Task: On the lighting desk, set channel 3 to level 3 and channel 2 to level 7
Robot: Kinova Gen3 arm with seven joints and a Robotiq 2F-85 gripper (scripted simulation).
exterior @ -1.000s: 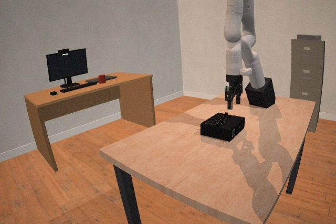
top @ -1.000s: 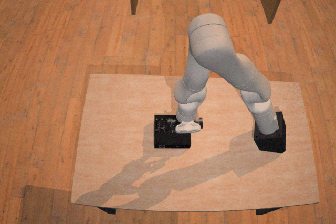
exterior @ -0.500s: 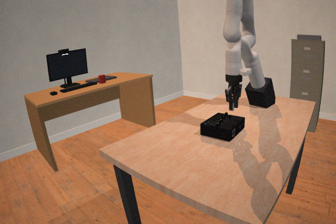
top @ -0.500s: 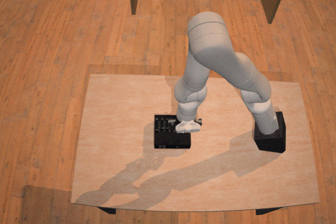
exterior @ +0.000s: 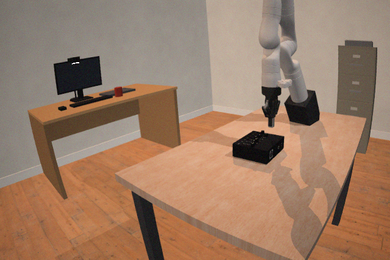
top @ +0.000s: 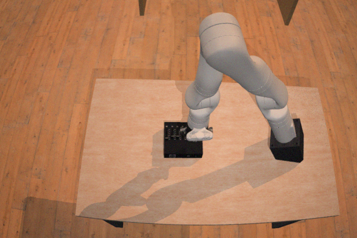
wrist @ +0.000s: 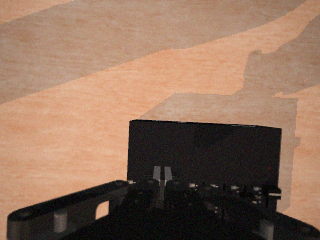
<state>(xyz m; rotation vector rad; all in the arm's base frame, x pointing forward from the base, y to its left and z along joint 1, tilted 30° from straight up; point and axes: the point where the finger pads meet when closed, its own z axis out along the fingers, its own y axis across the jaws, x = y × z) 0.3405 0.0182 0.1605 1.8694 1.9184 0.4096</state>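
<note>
Now: hand 50 mm above the channel 2 fader cap and 20 mm to the left of it. From my hand the other things lie so: channel 3 fader cap: 50 mm below, 40 mm to the right, 20 mm ahead.
</note>
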